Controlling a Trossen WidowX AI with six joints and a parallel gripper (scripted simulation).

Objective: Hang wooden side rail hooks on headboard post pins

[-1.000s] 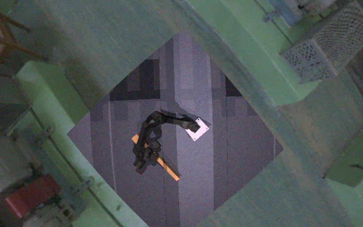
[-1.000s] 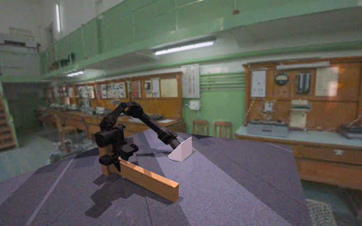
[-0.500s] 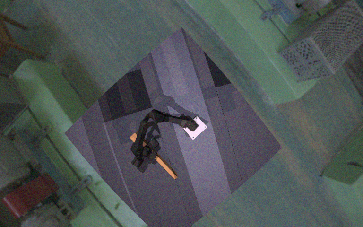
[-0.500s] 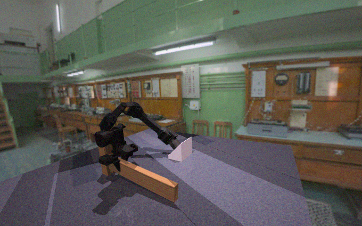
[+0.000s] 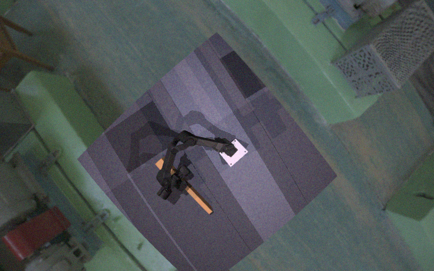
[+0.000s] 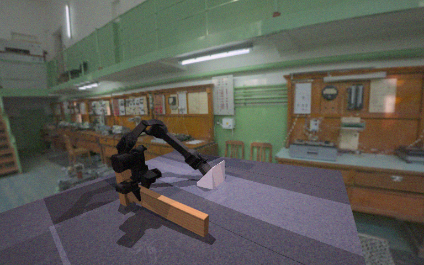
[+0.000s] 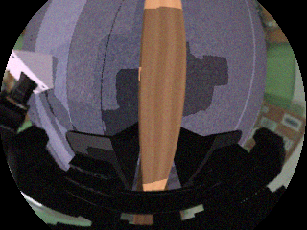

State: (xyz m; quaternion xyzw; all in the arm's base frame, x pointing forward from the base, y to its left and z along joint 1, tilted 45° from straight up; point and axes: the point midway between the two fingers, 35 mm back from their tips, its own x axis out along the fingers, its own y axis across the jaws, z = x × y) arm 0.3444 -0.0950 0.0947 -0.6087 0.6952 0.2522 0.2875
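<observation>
My gripper tip is 110 mm to the left of the wooden headboard post, 40 mm below it and 10 mm past it.
</observation>
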